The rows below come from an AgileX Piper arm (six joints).
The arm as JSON. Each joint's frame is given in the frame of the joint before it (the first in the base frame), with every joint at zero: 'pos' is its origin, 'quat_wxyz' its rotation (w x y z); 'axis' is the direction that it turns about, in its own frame. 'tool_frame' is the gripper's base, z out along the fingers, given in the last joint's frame.
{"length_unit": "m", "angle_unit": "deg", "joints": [
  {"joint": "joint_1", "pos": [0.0, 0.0, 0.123], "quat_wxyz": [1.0, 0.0, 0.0, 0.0], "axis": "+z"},
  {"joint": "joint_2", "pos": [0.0, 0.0, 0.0], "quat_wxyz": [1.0, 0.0, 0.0, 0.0], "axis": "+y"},
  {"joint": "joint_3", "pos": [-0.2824, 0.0, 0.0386], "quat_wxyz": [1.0, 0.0, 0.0, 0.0], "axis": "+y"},
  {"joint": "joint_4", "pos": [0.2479, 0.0, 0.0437], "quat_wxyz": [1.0, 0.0, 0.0, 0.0], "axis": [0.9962, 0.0, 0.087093]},
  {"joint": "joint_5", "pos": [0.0, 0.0, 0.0], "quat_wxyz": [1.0, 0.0, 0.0, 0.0], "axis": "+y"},
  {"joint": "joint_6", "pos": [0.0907, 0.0, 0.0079], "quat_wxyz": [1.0, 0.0, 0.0, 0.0], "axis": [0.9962, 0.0, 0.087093]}
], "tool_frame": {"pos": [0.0, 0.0, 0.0], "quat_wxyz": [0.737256, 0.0, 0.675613, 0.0]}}
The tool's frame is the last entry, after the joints.
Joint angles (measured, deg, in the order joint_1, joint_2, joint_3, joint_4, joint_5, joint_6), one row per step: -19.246, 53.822, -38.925, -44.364, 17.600, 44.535; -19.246, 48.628, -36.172, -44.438, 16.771, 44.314; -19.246, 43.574, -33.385, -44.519, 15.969, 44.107; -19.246, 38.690, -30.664, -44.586, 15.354, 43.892; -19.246, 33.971, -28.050, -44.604, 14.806, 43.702; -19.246, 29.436, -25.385, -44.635, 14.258, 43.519; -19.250, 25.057, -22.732, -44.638, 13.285, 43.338; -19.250, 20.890, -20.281, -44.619, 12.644, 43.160; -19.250, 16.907, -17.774, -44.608, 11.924, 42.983; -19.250, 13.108, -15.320, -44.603, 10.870, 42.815; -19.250, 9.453, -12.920, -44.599, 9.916, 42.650
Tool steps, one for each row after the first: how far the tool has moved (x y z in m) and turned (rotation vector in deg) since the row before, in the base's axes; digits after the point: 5 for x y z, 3 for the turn. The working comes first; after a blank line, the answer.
Tool pose at each row, in the base's axes (x y z in m, rotation vector in deg; the steps are taken from these numbers as rounded here): 0.17997, -0.08324, 0.31791, 28.340, 109.844, -23.549; 0.16179, -0.07599, 0.31970, 27.267, 106.967, -23.331; 0.14458, -0.06910, 0.31905, 26.234, 104.274, -23.147; 0.12851, -0.06281, 0.31651, 25.340, 101.797, -23.073; 0.11374, -0.05704, 0.31270, 24.557, 99.407, -22.988; 0.10043, -0.05177, 0.30696, 23.794, 97.250, -22.918; 0.08879, -0.04660, 0.30042, 22.775, 94.973, -22.631; 0.07839, -0.04222, 0.29345, 22.001, 92.905, -22.494; 0.06948, -0.03828, 0.28526, 21.192, 91.026, -22.334; 0.06208, -0.03447, 0.27695, 20.166, 89.069, -22.031; 0.05577, -0.03116, 0.26820, 19.220, 87.259, -21.785

-0.01818, 0.00725, 0.00179, -1.162, -2.758, 0.662; -0.01721, 0.00689, -0.00065, -1.122, -2.572, 0.630; -0.01607, 0.00629, -0.00254, -1.070, -2.339, 0.492; -0.01477, 0.00577, -0.00381, -0.987, -2.261, 0.426; -0.01331, 0.00527, -0.00574, -0.931, -2.034, 0.418; -0.01164, 0.00517, -0.00654, -0.977, -2.188, 0.705; -0.01040, 0.00438, -0.00697, -0.880, -1.963, 0.468; -0.00891, 0.00394, -0.00819, -0.845, -1.784, 0.516; -0.00740, 0.00381, -0.00831, -0.914, -1.875, 0.741; -0.00631, 0.00331, -0.00875, -0.868, -1.724, 0.663
